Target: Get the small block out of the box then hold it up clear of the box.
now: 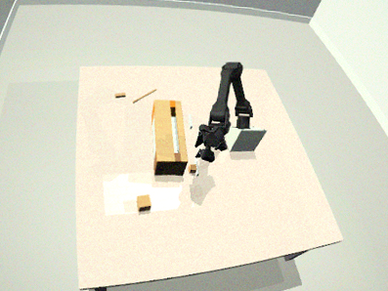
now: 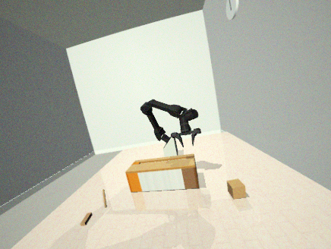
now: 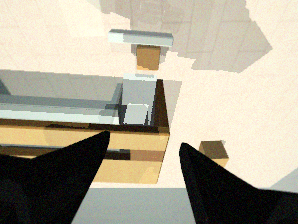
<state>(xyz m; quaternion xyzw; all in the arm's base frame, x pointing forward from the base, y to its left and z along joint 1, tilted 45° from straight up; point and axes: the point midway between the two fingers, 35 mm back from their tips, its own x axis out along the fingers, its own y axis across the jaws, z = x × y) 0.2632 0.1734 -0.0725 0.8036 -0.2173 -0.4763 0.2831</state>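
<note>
My gripper tip is 150 mm above the tan block and 20 mm past it. Also, from my gripper tip: tan box (160 mm to the right, 100 mm below, 70 mm ahead); then thin stick (500 mm to the right, 220 mm ahead, 160 mm below).
</note>
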